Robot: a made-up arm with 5 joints.
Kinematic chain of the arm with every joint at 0, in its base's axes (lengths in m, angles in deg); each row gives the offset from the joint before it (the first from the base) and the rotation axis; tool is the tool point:
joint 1: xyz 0 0 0.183 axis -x
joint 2: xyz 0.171 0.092 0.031 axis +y
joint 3: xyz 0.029 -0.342 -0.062 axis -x
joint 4: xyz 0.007 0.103 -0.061 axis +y
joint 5: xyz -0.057 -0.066 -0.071 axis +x
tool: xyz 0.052 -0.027 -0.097
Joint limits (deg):
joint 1: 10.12..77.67
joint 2: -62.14..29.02
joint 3: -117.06..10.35
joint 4: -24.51..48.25
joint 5: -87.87..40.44
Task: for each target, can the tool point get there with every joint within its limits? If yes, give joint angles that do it. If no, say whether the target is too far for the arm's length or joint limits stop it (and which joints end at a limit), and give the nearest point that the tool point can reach.
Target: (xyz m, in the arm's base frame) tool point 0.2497 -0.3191 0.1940
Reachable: yes | joints 33.08 -21.26 -15.72 20.40 -67.49
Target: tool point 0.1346 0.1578 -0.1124
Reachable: no: joint limits stop it (at a limit: joint 1, joint 2) | nearest point 0.1497 -0.0609 0.0499 | short by 0.273 m
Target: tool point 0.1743 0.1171 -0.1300
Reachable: no: joint limits stop it (at a limit: joint 1) | nearest point 0.1730 -0.0722 0.0350 | short by 0.251 m
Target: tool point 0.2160 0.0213 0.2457
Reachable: yes | joints 50.31 -24.72 -106.90 -7.13 -5.50
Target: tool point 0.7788 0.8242 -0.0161
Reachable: no: too far | nearest point 0.3153 0.0623 0.2282 | short by 0.925 m
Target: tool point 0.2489 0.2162 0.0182
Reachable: no: joint limits stop it (at a limit: joint 1, joint 2) | nearest point 0.2409 0.0884 0.2255 | short by 0.244 m
